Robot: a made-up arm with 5 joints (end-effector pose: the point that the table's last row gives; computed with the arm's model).
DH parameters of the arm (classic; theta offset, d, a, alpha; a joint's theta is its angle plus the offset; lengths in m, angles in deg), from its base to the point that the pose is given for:
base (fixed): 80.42 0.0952 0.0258 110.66
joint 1: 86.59 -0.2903 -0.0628 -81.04
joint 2: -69.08 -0.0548 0.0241 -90
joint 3: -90 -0.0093 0.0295 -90
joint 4: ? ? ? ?
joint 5: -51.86 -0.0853 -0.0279 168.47
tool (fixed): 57.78 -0.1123 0 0
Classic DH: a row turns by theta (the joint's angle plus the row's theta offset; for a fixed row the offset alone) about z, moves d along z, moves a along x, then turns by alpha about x.
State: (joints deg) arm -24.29 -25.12 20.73 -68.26 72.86
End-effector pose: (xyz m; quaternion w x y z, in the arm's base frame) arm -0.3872 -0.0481 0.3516 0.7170 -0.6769 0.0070 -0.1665
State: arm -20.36 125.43 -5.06 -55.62 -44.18
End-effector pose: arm -0.2148 -0.1215 -0.0945 0.5912 -0.5800 -0.5586 0.0447
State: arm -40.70 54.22 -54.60 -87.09 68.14
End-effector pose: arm -0.5414 0.1025 -0.0175 0.4580 -0.3587 -0.2853 -0.7617
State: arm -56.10 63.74 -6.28 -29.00 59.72
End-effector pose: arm -0.3708 -0.2322 0.1128 0.8566 -0.2883 -0.4102 -0.1217
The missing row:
joint 4: 11.88 -0.2471 0.1573 -103.23
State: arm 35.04 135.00 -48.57 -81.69 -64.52
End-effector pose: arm -0.1501 0.3888 0.0080 0.8505 -0.0583 -0.4075 -0.3276
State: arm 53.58 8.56 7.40 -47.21 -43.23
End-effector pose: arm -0.5418 0.0667 0.0631 0.9264 0.0221 -0.0068 0.3758
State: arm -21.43 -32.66 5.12 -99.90 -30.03
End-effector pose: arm -0.3973 0.1061 0.4209 0.3269 -0.6677 0.5705 0.3491
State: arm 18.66 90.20 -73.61 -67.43 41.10
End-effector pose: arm -0.3300 0.4252 0.0617 0.5341 0.3564 -0.0115 -0.7666
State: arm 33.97 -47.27 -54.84 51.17 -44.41
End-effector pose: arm -0.5137 0.3378 0.2867 0.8210 0.5669 -0.0278 -0.0613
